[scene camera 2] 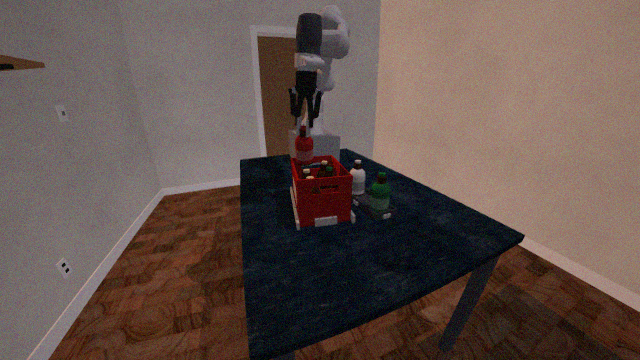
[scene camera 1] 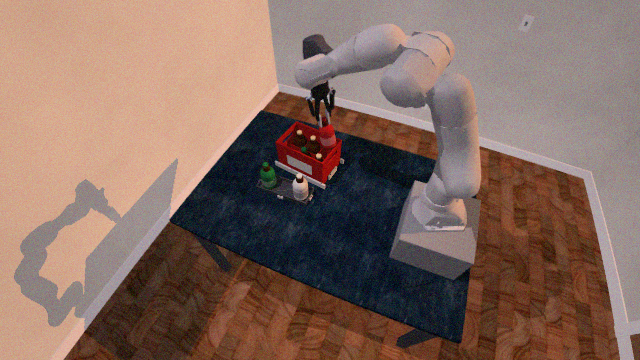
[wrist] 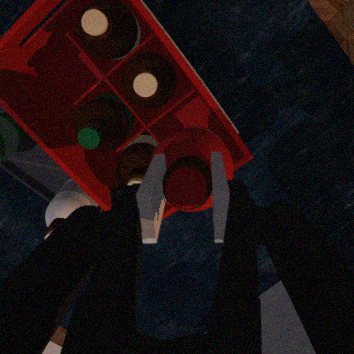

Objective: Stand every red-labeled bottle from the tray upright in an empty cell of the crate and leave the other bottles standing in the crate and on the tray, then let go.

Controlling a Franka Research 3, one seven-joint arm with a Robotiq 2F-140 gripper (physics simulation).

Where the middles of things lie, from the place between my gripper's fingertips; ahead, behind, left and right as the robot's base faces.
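Red-labeled bottle (wrist: 187, 184): my hand 40 mm above it, 20 mm past it, 10 mm to the right of it.
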